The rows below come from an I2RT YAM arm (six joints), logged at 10 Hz.
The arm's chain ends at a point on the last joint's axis. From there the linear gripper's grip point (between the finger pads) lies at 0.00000 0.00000 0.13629 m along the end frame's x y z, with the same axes.
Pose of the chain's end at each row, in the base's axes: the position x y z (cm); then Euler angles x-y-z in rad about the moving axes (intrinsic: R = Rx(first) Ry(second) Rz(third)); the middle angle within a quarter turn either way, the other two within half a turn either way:
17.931 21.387 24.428 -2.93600 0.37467 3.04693
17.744 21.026 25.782 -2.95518 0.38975 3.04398
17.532 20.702 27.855 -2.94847 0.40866 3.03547
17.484 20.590 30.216 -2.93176 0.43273 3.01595
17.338 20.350 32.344 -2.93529 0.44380 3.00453
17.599 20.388 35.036 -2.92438 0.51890 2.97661
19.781 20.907 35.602 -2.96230 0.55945 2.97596
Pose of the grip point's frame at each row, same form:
22.919 23.976 12.012 -2.93600 0.37467 3.04693
22.922 23.362 13.394 -2.95518 0.38975 3.04398
22.948 23.102 15.581 -2.94847 0.40866 3.03547
23.199 23.167 18.115 -2.93176 0.43273 3.01595
23.190 22.871 20.296 -2.93529 0.44380 3.00453
24.358 22.939 23.479 -2.92438 0.51890 2.97661
27.014 22.967 24.236 -2.96230 0.55945 2.97596

